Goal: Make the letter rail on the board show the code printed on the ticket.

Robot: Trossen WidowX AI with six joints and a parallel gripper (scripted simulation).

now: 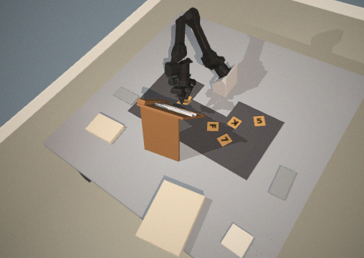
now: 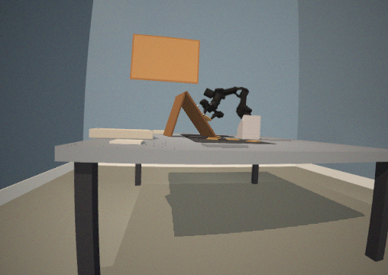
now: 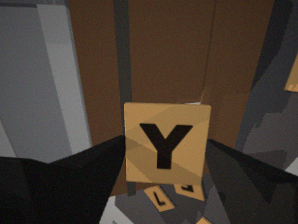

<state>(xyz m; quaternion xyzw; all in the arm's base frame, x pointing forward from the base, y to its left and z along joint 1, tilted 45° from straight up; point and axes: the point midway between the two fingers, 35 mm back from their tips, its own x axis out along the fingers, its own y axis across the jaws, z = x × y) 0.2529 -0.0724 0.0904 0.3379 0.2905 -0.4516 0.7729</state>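
Now: gripper tip 4 cm above the white ticket, 3 cm to the right of it and 2 cm short of it. The rest, counted from my gripper tip: p tile (12 cm below, 9 cm behind, 6 cm to the right); then y tile (right at my gripper tip); then dark mat (12 cm below, 9 cm to the left, 7 cm behind).
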